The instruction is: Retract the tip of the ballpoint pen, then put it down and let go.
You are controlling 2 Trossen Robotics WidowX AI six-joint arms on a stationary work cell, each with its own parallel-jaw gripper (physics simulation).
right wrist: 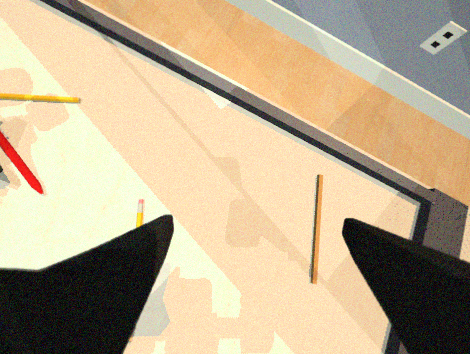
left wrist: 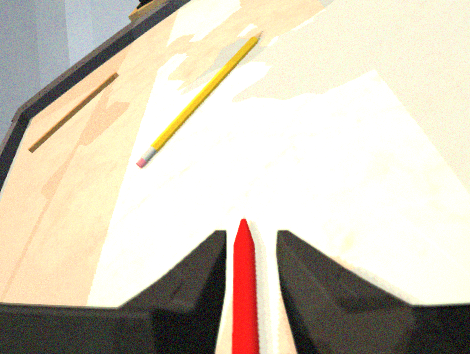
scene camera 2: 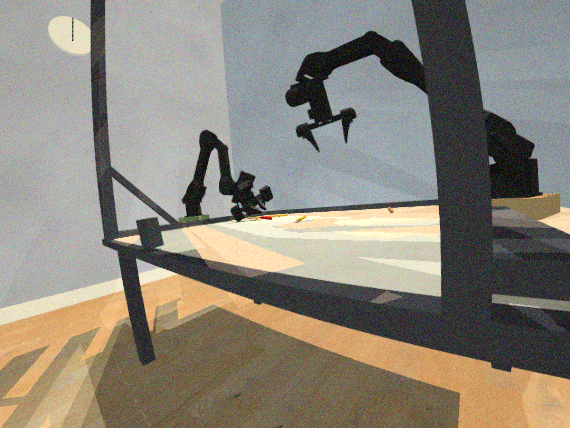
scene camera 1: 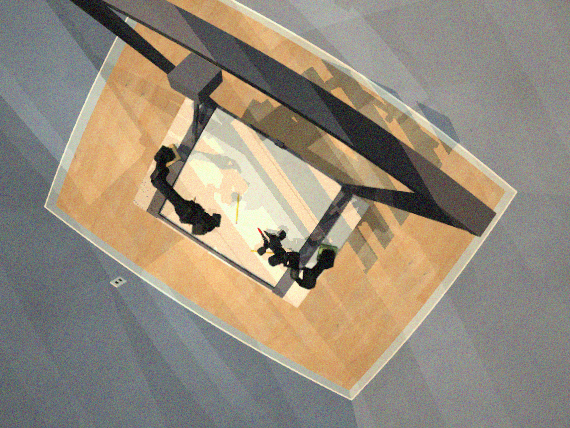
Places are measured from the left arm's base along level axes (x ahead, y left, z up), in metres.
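Pixels of known places: left gripper, fingertip midpoint: (left wrist: 251, 241) (scene camera 2: 263, 210) (scene camera 1: 262, 232); right gripper, fingertip midpoint: (right wrist: 257, 224) (scene camera 2: 332, 147); left arm's base, origin of the base link: (scene camera 1: 327, 254); right arm's base, origin of the base link: (scene camera 2: 514, 196) (scene camera 1: 169, 155).
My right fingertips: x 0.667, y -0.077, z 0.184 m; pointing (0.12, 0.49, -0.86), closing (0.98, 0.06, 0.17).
Note:
Ahead of a thing's pixels: the offset from my right fingertips to its top centre. Level surfaces: height alone.
The red ballpoint pen @[dz -0.210, dx -0.290, dy +0.062 m] (left wrist: 244, 281) (scene camera 1: 260, 233) (scene camera 2: 265, 217) lies flat on the table @[dz -0.222 m] (scene camera 2: 326, 250), between the fingers of my left gripper (left wrist: 251, 241) (scene camera 1: 267, 243) (scene camera 2: 249, 208). The fingers stand a little apart with a gap on each side of the pen, so they do not grip it. The gripper is low at the table's edge near its arm's base. My right gripper (scene camera 2: 330, 132) (right wrist: 257, 224) (scene camera 1: 213, 221) is wide open and empty, high above the table.
A yellow pencil @[dz -0.213, dx -0.109, dy -0.075 m] (left wrist: 198, 96) (scene camera 1: 237, 208) (scene camera 2: 300, 218) (right wrist: 139, 214) with a pink eraser lies ahead of the pen. A thin orange stick @[dz -0.215, dx +0.162, dy +0.002 m] (right wrist: 317, 228) (left wrist: 86, 100) (scene camera 2: 389, 209) lies near the far table edge. Another yellow pencil @[dz -0.215, dx -0.324, dy +0.150 m] (right wrist: 68, 100) (scene camera 2: 276, 216) lies by the left arm. Dark frame posts (scene camera 2: 453, 170) surround the table.

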